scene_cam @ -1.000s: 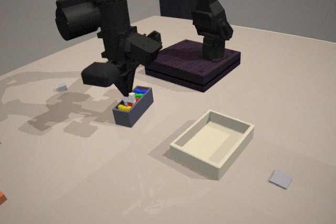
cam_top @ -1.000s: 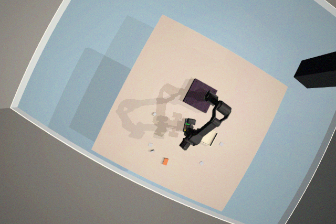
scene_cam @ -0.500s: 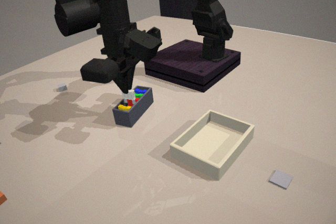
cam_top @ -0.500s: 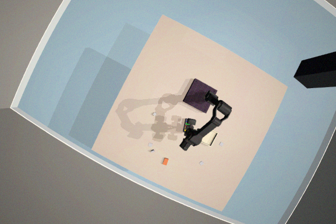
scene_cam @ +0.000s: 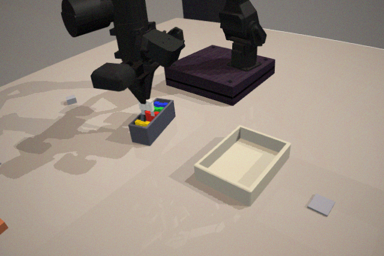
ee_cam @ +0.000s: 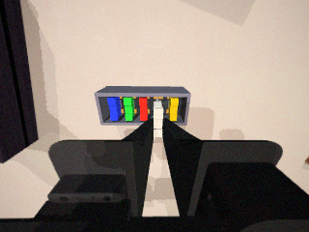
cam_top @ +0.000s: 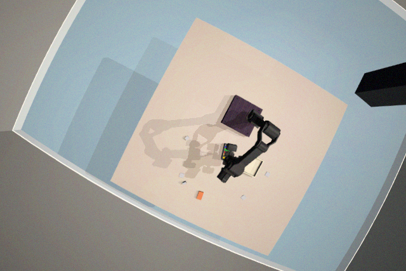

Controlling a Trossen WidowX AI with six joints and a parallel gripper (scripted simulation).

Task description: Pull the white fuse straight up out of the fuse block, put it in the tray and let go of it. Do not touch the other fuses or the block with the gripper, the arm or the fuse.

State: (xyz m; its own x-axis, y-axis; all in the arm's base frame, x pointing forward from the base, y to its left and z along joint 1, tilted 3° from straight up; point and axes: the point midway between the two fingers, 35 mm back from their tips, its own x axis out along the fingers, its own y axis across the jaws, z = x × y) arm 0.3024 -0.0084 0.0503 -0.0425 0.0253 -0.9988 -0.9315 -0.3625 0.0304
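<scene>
The cream tray lies 3 cm behind my gripper tip, 20 cm to the left of it and 7 cm below it. From my gripper tip the other things lie so: white fuse (1 cm below).
</scene>
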